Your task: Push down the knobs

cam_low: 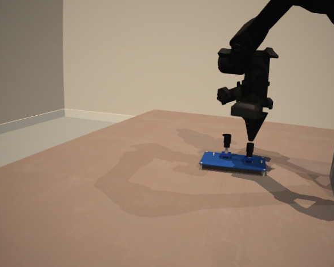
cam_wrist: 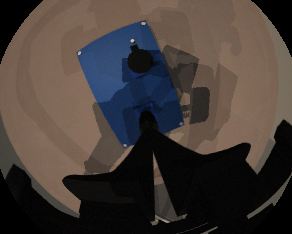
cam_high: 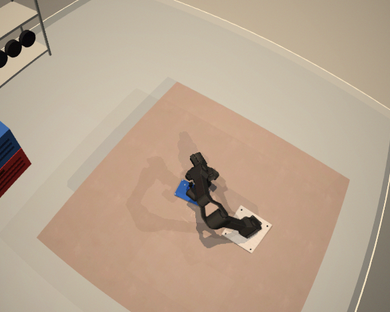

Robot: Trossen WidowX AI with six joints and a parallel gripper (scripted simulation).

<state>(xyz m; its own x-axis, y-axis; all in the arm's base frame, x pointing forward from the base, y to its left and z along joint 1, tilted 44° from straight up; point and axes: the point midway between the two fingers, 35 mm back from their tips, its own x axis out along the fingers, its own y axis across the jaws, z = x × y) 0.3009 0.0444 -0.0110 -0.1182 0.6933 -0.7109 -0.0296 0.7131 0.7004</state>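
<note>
Right now the black knob is 6 cm ahead of my gripper tip and 1 cm below it.
</note>
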